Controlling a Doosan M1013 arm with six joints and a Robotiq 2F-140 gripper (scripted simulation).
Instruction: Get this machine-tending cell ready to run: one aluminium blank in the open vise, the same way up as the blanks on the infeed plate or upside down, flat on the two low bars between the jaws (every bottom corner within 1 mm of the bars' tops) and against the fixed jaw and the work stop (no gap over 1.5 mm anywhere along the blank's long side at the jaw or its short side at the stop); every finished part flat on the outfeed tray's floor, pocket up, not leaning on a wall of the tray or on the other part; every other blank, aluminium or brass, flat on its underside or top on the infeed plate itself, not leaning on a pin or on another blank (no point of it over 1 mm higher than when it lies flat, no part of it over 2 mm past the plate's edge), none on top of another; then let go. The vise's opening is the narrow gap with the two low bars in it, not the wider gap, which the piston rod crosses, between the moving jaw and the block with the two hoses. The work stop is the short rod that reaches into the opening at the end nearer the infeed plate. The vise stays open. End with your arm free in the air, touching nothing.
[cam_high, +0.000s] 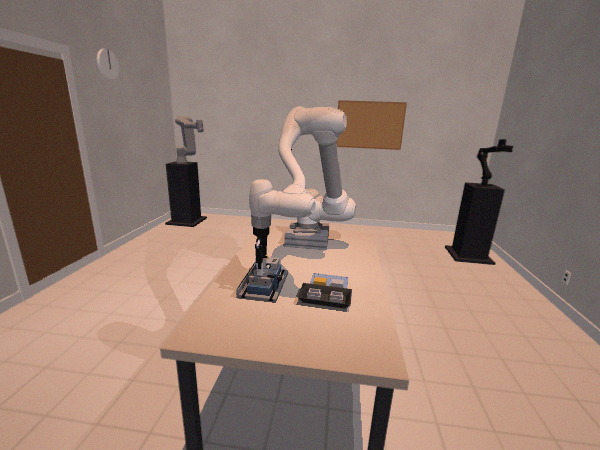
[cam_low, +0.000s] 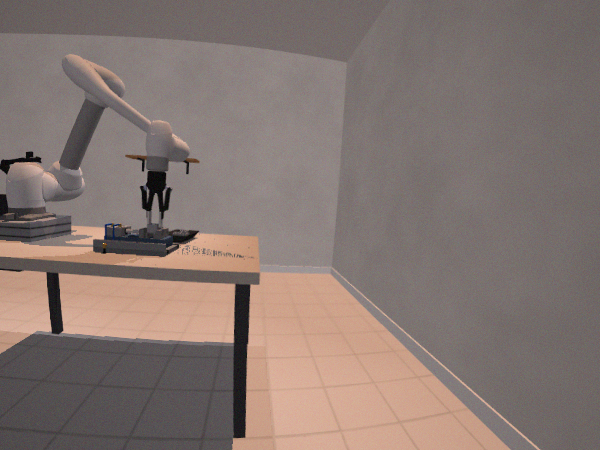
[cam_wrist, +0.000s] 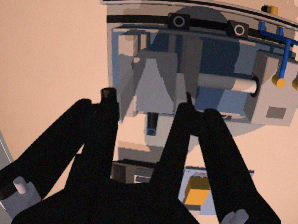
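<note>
Right now the grey aluminium blank is 40 mm below my hand. Also, from my hand: vise 70 mm behind, 100 mm below; then piston rod 90 mm behind, 60 mm below; then brass blank 100 mm behind, 280 mm to the left, 110 mm below.
</note>
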